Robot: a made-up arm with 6 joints.
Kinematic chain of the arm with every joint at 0, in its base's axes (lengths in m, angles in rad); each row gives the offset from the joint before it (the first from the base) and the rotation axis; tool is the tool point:
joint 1: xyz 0 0 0.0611 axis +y
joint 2: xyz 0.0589 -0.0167 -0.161 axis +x
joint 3: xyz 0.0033 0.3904 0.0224 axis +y
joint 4: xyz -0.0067 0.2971 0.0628 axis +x
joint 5: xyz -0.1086 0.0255 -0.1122 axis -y
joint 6: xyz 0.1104 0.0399 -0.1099 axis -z
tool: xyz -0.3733 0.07 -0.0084
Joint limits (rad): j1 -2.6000..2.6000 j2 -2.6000..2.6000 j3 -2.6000..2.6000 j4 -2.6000..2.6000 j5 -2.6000..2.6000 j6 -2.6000..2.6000
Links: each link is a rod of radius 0.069 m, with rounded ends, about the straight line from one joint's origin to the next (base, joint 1, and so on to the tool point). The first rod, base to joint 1, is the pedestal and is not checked.
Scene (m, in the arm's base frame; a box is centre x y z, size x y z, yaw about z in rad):
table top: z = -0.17
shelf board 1: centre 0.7 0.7 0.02 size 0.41 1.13 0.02 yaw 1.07
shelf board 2: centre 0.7 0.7 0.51 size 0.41 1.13 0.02 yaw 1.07
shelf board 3: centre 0.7 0.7 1 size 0.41 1.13 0.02 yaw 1.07
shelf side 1: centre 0.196 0.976 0.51 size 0.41 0.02 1 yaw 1.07
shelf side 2: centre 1.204 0.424 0.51 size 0.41 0.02 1 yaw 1.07
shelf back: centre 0.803 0.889 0.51 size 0.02 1.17 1 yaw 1.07
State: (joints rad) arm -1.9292 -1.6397 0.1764 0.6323 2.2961 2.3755
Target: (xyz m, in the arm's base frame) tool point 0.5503 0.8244 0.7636
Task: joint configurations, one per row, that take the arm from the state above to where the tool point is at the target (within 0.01 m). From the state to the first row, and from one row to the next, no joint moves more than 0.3 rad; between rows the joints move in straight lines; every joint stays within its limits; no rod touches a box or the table.
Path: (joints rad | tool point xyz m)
1: -1.9778 -1.8062 0.1045 0.8340 2.2173 2.4878 | 0.8728 0.3289 0.2407
2: -2.0264 -1.9727 0.0325 1.0357 2.1385 2.6000 | 0.7895 0.1954 0.2356
3: -2.1616 -1.8654 0.2347 0.9896 2.0699 2.5723 | 0.6928 0.3080 0.4481
4: -2.2968 -1.7581 0.4368 0.9435 2.0013 2.5447 | 0.5331 0.3871 0.6288
5: -2.4320 -1.6508 0.6390 0.8974 1.9327 2.5170 | 0.3338 0.4289 0.7636
6: -2.4359 -1.4717 0.6020 0.6771 2.0633 2.3140 | 0.4084 0.5933 0.7985
7: -2.4397 -1.2926 0.5651 0.4568 2.1939 2.1109 | 0.4851 0.7274 0.7962
8: -2.4436 -1.1135 0.5281 0.2365 2.3245 1.9078 | 0.5503 0.8244 0.7636

